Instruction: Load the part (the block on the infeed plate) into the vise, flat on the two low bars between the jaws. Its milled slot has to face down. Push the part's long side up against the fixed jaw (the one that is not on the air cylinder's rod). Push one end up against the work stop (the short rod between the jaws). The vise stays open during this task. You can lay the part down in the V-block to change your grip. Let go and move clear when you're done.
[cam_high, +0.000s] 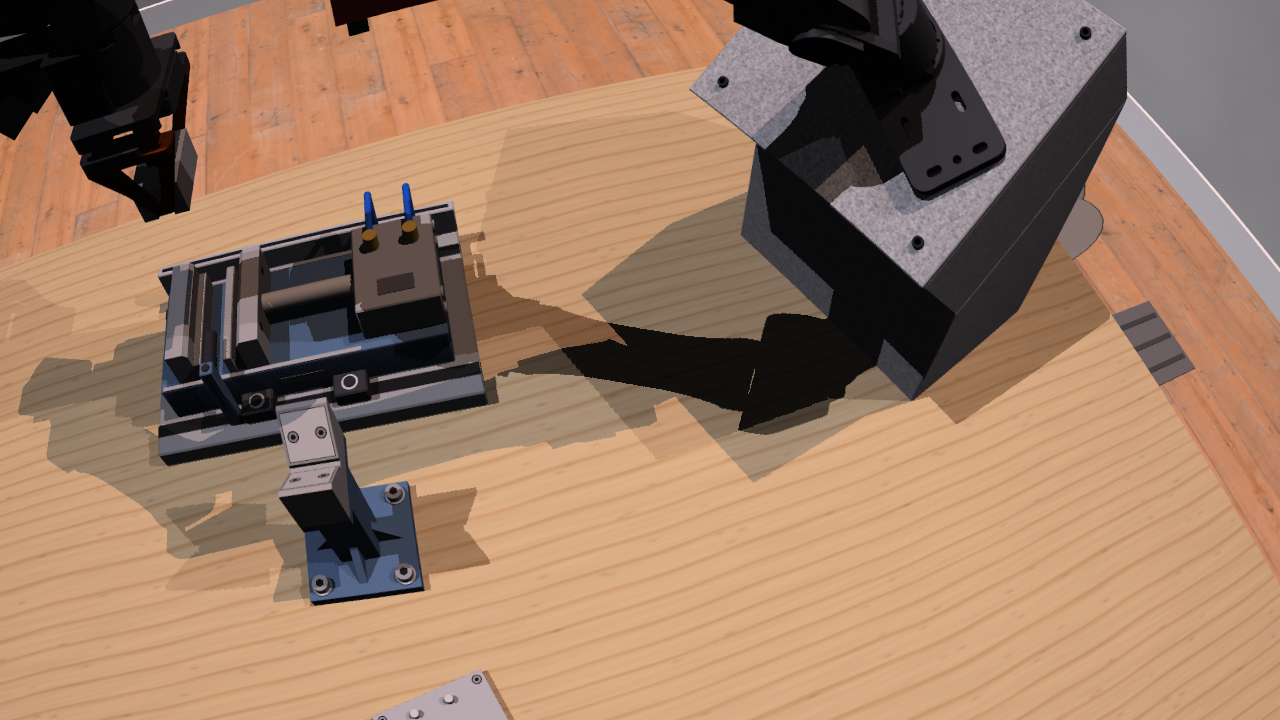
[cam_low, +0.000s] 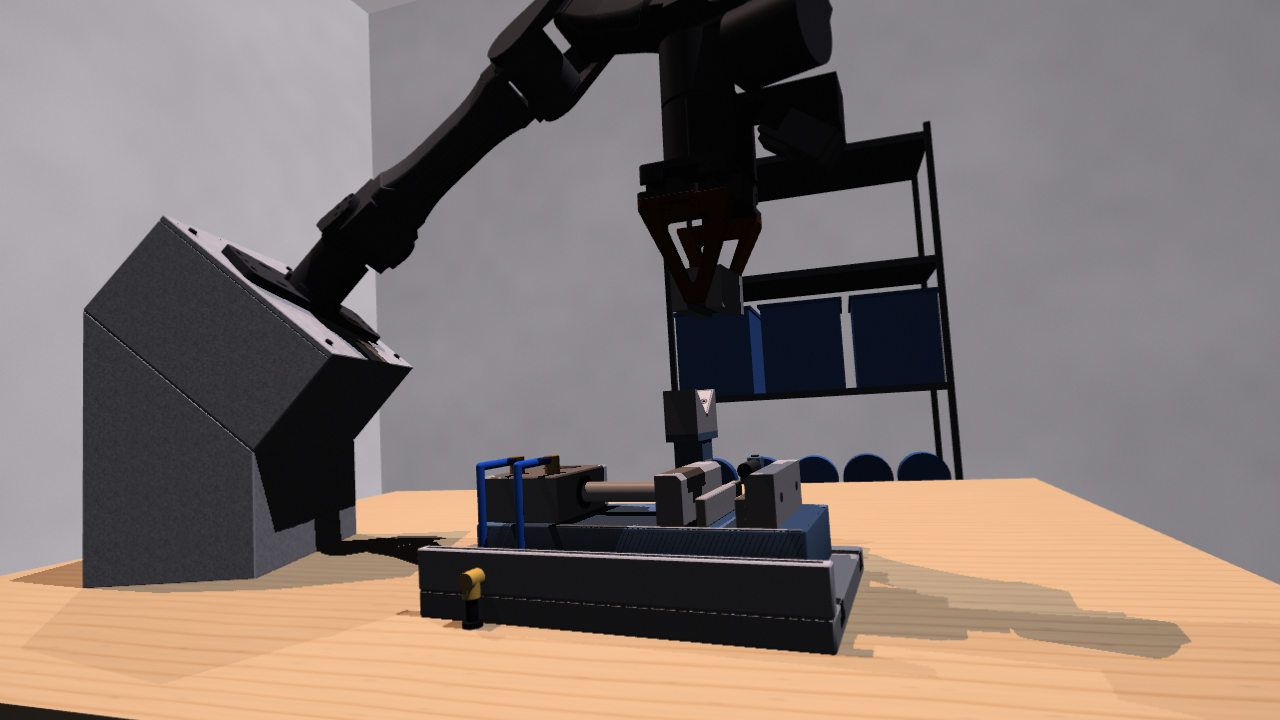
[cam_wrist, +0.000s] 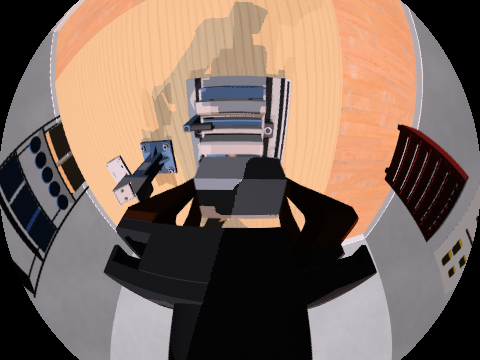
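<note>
Right now my hand is 150 mm above the moving jaw, 30 mm past it and 10 mm to the right of it. Also, from my hand: grey part (right at my hand); work stop rod (140 mm below, 60 mm to the left); fixed jaw (150 mm below, 40 mm ahead, 20 mm to the left).
</note>
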